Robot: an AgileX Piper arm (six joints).
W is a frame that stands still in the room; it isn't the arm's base.
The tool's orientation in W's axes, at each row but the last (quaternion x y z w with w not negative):
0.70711 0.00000 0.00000 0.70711
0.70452 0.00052 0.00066 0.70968
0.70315 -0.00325 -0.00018 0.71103
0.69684 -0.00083 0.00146 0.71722
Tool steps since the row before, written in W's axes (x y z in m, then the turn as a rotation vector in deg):
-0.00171 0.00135 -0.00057 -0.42 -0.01 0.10
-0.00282 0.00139 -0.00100 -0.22 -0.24 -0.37
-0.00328 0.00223 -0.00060 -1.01 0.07 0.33
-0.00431 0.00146 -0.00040 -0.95 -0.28 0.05
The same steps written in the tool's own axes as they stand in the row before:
-0.00171 -0.00057 -0.00135 -0.42 0.10 0.01
-0.00282 -0.00099 -0.00140 -0.22 -0.37 0.24
-0.00329 -0.00056 -0.00222 -1.01 0.34 -0.06
-0.00431 -0.00034 -0.00147 -0.95 0.04 0.28

